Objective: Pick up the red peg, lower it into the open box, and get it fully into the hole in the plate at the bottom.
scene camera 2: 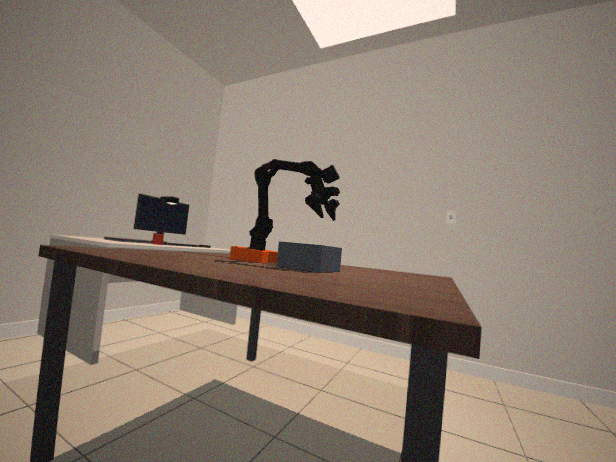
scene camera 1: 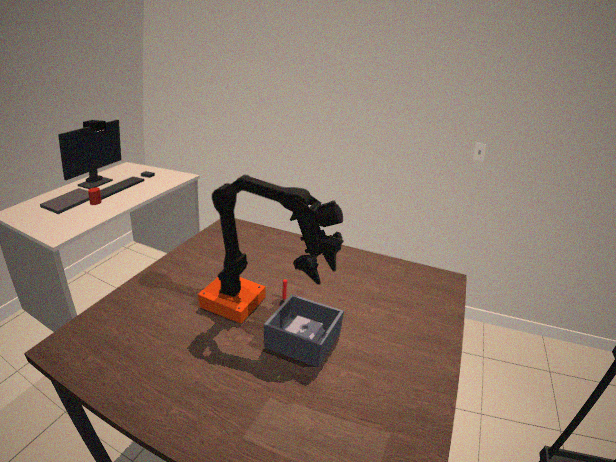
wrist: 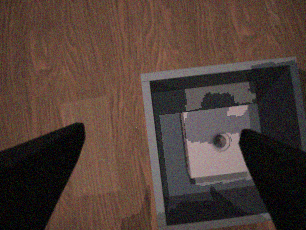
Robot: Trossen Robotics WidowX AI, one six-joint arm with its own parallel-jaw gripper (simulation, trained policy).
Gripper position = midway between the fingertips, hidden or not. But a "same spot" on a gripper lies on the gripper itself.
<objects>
My gripper shows in scene camera 2 (pixel 328 219), in scene camera 1 and in the wrist view. The same spot on my gripper: (wrist: pixel 43 165) is (scene camera 1: pixel 332 260).
</objects>
